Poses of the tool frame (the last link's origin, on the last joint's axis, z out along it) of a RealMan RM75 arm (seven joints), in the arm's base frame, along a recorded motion.
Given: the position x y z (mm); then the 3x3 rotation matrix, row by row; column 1 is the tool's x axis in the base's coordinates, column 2 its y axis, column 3 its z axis. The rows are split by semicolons.
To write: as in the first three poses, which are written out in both.
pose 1, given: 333.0 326.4 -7.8; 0.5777 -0.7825 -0.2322; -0.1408 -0.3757 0.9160; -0.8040 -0.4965 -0.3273
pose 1, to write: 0.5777 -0.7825 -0.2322 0.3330; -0.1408 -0.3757 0.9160 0.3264; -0.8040 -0.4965 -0.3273 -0.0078; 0 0 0 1
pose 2, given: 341.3 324.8 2.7; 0.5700 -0.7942 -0.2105; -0.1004 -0.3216 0.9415; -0.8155 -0.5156 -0.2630
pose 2, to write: 0.5700 -0.7942 -0.2105 0.3413; -0.1004 -0.3216 0.9415 0.3248; -0.8155 -0.5156 -0.2630 0.0027; 0 0 0 1
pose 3, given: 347.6 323.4 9.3; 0.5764 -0.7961 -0.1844; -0.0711 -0.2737 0.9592; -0.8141 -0.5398 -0.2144
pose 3, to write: 0.5764 -0.7961 -0.1844 0.3476; -0.0711 -0.2737 0.9592 0.3234; -0.8141 -0.5398 -0.2144 0.0093; 0 0 0 1
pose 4, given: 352.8 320.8 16.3; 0.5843 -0.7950 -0.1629; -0.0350 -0.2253 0.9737; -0.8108 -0.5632 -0.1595
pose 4, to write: 0.5843 -0.7950 -0.1629 0.3528; -0.0350 -0.2253 0.9737 0.3208; -0.8108 -0.5632 -0.1595 0.0163; 0 0 0 1
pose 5, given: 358.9 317.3 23.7; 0.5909 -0.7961 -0.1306; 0.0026 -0.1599 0.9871; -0.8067 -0.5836 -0.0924
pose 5, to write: 0.5909 -0.7961 -0.1306 0.3589; 0.0026 -0.1599 0.9871 0.3173; -0.8067 -0.5836 -0.0924 0.0237; 0 0 0 1
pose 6, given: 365.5 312.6 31.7; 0.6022 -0.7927 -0.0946; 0.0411 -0.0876 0.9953; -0.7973 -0.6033 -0.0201
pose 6, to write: 0.6022 -0.7927 -0.0946 0.3655; 0.0411 -0.0876 0.9953 0.3126; -0.7973 -0.6033 -0.0201 0.0317; 0 0 0 1
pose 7, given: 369.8 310.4 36.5; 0.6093 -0.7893 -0.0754; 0.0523 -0.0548 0.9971; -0.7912 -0.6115 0.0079
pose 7, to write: 0.6093 -0.7893 -0.0754 0.3698; 0.0523 -0.0548 0.9971 0.3104; -0.7912 -0.6115 0.0079 0.0365; 0 0 0 1
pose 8, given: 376.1 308.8 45.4; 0.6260 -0.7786 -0.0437; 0.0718 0.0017 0.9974; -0.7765 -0.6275 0.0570
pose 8, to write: 0.6260 -0.7786 -0.0437 0.3761; 0.0718 0.0017 0.9974 0.3088; -0.7765 -0.6275 0.0570 0.0454; 0 0 0 1
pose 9, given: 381.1 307.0 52.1; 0.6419 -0.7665 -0.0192; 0.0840 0.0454 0.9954; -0.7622 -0.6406 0.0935
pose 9, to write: 0.6419 -0.7665 -0.0192 0.3811; 0.0840 0.0454 0.9954 0.3070; -0.7622 -0.6406 0.0935 0.0521; 0 0 0 1
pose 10, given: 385.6 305.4 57.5; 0.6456 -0.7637 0.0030; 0.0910 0.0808 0.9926; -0.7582 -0.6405 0.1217
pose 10, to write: 0.6456 -0.7637 0.0030 0.3856; 0.0910 0.0808 0.9926 0.3054; -0.7582 -0.6405 0.1217 0.0575; 0 0 0 1
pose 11, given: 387.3 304.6 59.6; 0.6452 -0.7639 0.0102; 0.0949 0.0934 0.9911; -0.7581 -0.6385 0.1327
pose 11, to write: 0.6452 -0.7639 0.0102 0.3873; 0.0949 0.0934 0.9911 0.3046; -0.7581 -0.6385 0.1327 0.0596; 0 0 0 1
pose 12, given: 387.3 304.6 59.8; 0.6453 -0.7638 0.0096; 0.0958 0.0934 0.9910; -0.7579 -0.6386 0.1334
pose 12, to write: 0.6453 -0.7638 0.0096 0.3873; 0.0958 0.0934 0.9910 0.3046; -0.7579 -0.6386 0.1334 0.0598; 0 0 0 1
